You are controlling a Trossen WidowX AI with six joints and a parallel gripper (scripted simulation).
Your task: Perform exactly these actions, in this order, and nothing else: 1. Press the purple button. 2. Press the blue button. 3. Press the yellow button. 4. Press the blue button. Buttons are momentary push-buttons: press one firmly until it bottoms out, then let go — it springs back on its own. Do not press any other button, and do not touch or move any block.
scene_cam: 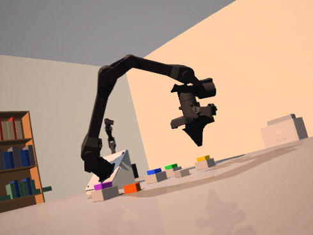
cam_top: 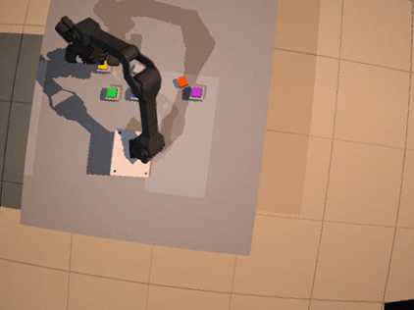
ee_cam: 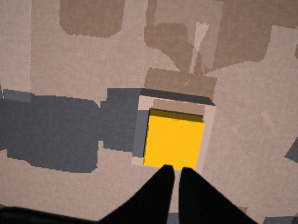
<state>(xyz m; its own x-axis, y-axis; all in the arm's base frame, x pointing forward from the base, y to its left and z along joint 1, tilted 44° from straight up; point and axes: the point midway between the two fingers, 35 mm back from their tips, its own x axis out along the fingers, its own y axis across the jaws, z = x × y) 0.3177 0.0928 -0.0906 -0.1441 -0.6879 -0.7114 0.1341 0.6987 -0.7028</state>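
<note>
The yellow button is 40 mm below my gripper tip. The rest, counted from my gripper tip: small grey block (20 mm behind, 130 mm to the right, 60 mm below); blue button (110 mm behind, 130 mm to the right, 40 mm below); green button (110 mm behind, 30 mm to the right, 40 mm below).
</note>
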